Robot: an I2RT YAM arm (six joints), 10 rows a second.
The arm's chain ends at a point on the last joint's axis. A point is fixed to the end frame.
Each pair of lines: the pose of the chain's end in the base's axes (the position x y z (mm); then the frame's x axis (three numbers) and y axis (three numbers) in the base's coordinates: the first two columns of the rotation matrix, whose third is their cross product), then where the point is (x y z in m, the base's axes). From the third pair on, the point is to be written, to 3 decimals.
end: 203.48 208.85 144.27 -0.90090 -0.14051 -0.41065 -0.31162 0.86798 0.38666
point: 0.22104 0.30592 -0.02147
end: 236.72 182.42 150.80 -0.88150 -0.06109 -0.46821 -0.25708 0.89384 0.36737
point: 0.27353 0.27689 -0.01328
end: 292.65 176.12 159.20 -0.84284 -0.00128 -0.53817 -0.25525 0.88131 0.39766
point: 0.346 0.278 0.004
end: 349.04 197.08 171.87 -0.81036 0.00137 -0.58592 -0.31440 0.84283 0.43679
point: 0.406 0.311 0.027
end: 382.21 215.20 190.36 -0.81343 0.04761 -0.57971 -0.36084 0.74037 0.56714
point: 0.431 0.354 0.066
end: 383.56 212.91 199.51 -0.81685 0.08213 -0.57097 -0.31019 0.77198 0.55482
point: 0.439 0.346 0.072
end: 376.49 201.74 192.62 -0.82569 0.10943 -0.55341 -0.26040 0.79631 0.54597
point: 0.435 0.330 0.061
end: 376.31 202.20 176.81 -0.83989 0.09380 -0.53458 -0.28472 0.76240 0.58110
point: 0.427 0.338 0.049
